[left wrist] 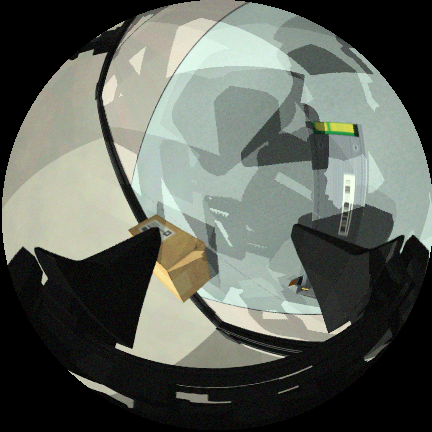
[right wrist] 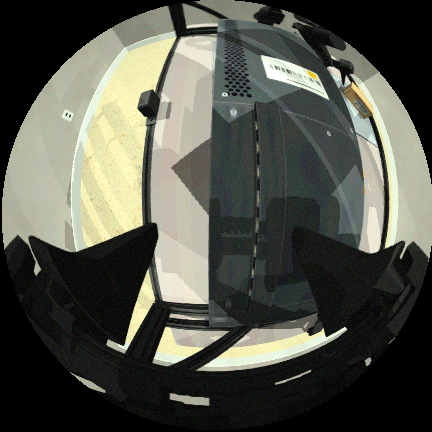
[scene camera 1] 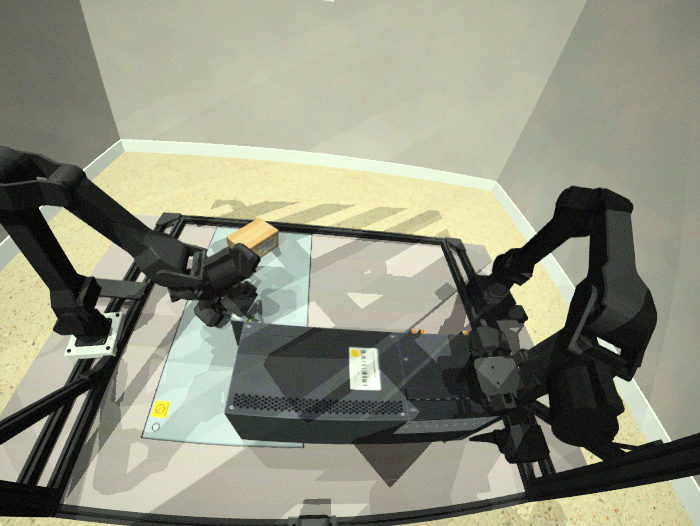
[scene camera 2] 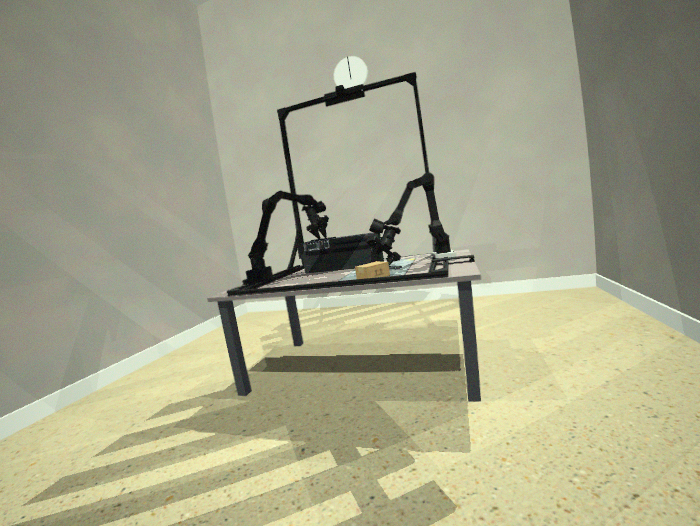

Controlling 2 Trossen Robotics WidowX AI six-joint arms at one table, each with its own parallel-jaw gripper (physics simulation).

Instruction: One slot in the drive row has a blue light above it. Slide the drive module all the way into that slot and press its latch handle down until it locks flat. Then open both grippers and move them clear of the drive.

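Places are measured from the left arm's base along level axes (x ahead, y left, z up), in millimetres.
Pixels of known places: left gripper, fingertip midpoint: (left wrist: 228, 232); right gripper, fingertip midpoint: (right wrist: 227, 231) (scene camera 1: 463, 409); left arm's base at its link origin: (scene camera 1: 94, 332) (scene camera 2: 443, 252); right arm's base at its link origin: (scene camera 1: 495, 288) (scene camera 2: 258, 268).
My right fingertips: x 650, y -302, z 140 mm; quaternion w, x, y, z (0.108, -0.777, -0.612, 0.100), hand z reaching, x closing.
Ahead of a thing's pixels: the offset from my right fingertips to its top centre. "spot": to the spot under its first point. Level surfaces: height alone.
The grey drive module @(362 mm left, 364 mm back, 167 mm down) (left wrist: 341, 160) lies flat on the pale blue mat @(177 mm down) (scene camera 1: 195, 418) (left wrist: 225, 52), with a yellow-green strip at one end and a barcode label. Its other end, with a bit of orange, is partly behind a left finger. In scene camera 1 it is mostly hidden. My left gripper (left wrist: 228, 232) (scene camera 2: 390, 254) is open and empty, low above the mat beside the module. My right gripper (right wrist: 227, 231) (scene camera 2: 320, 236) is open and empty over one end of the dark chassis @(90 mm left, 113 mm back, 3 mm down) (scene camera 1: 311, 367) (scene camera 2: 342, 258) (right wrist: 285, 150). The slots and a blue light cannot be made out.
A cardboard box @(566 mm left, 299 mm back, 117 mm down) (scene camera 1: 248, 236) (scene camera 2: 372, 270) (left wrist: 182, 260) (right wrist: 358, 101) sits at the mat's far edge, close to the left arm. Black frame rails border the table, and a tall black frame (scene camera 2: 420, 124) stands over it. Small orange parts @(spot: 155 mm left, 10 mm back, 16 mm down) (scene camera 1: 417, 331) show beside the chassis.
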